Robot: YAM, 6 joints.
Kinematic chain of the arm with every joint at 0, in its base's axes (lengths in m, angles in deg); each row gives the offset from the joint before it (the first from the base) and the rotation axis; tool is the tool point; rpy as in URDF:
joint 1: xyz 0 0 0.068 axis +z
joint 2: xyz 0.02 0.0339 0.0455 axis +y
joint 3: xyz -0.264 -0.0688 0 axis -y
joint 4: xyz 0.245 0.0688 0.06 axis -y
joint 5: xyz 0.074 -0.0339 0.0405 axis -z
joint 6: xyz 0.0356 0 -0.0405 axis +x
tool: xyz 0 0 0 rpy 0 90 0
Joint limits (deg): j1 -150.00..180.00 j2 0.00..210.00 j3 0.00..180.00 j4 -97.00..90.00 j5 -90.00..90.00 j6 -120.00..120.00
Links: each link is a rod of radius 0.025 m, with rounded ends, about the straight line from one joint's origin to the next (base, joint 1, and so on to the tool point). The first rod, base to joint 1, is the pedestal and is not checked.
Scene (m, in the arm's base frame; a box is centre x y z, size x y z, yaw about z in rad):
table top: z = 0
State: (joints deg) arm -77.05 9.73 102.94 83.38 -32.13 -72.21
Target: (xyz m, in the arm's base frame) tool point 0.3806 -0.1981 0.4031
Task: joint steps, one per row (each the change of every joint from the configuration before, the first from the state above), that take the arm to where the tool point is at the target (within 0.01 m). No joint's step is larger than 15 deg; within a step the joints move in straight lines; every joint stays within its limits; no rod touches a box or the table.
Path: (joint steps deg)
1: 6.72 13.94 -2.31 -3.22 0.09 0.00
2: 6.73 13.94 -2.32 -3.22 0.09 0.00
3: 6.72 13.94 -2.31 -3.22 0.09 0.00
4: 6.73 13.95 -2.31 -3.22 0.09 0.00
5: 6.72 13.94 -2.31 -3.22 0.08 0.00
6: 6.72 13.94 -2.32 -3.22 0.09 0.00
7: 6.73 13.94 -2.31 -3.22 0.09 0.00

